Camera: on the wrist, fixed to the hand. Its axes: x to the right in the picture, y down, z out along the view.
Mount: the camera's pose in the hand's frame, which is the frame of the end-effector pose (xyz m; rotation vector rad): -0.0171 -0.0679 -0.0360 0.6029 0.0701 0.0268
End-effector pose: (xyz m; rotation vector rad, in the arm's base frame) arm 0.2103 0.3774 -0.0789 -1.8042 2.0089 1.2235
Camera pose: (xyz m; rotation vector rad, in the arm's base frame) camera 0.2887 0.3713 -0.0755 -1.5292 2.1319 0.4723
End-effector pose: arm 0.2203 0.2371 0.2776 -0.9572 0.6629 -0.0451
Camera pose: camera 0.2039 0.1758 0.3241 -0.3669 0.6722 -0.2421
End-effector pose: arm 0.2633 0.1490 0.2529 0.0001 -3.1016 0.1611
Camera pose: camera 0.2818 0.0852 0.2951 -0.0293 -2.8513 1.0535
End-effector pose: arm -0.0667 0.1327 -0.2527 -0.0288 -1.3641 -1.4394
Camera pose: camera -0.0838 0.1004 -0.3224 0.3881 -1.6792 -0.9499
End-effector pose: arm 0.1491 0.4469 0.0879 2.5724 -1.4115 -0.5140
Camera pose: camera 0.2074 0.4972 0.1045 -2.4153 1.4583 -0.0196
